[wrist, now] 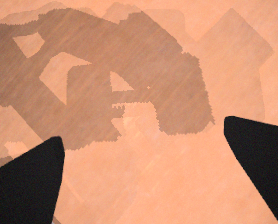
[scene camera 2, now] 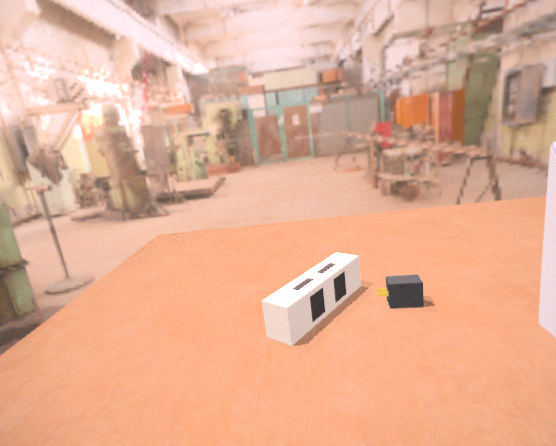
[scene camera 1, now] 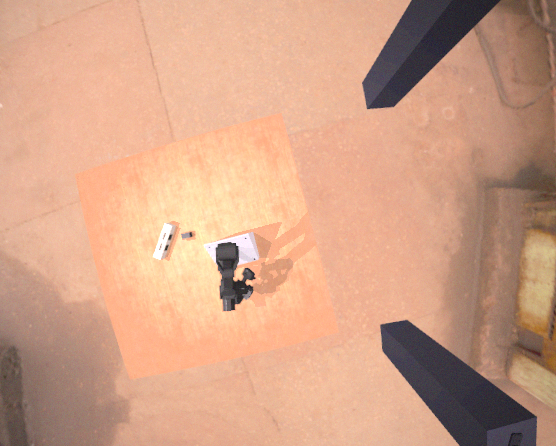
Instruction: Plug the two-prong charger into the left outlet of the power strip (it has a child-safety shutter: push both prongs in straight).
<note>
My gripper is open, holding nothing. Also in view: a dark charger.
</note>
